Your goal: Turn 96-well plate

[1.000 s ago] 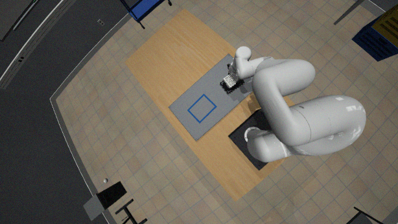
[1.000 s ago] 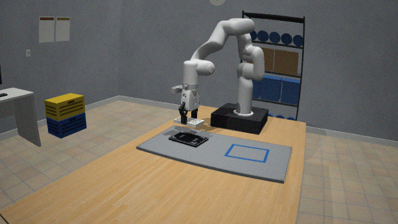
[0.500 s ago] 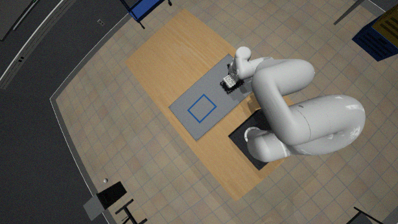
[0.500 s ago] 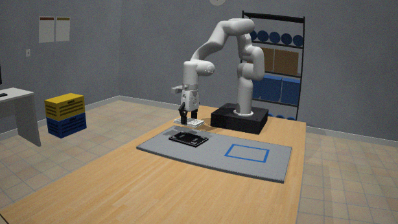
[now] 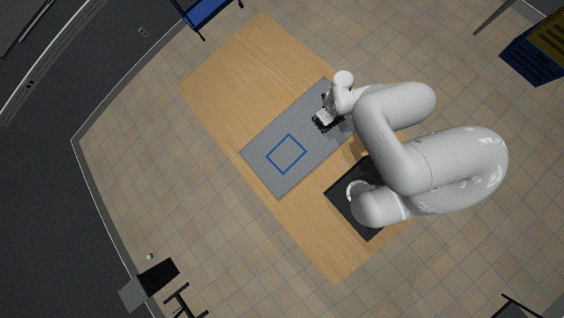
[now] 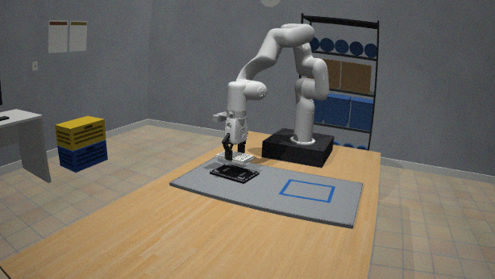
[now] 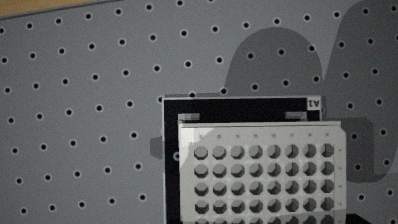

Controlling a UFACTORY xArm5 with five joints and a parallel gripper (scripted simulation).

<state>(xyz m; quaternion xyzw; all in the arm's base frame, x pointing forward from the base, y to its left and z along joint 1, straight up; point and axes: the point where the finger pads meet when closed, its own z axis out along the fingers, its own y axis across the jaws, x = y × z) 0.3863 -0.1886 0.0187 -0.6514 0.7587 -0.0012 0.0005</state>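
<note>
Right now the black plate nest is 8 cm below my hand. The rest, counted from my hand: A1 mark (8 cm below, 7 cm to the right, 7 cm behind); then white 96-well plate (1 cm below).
</note>
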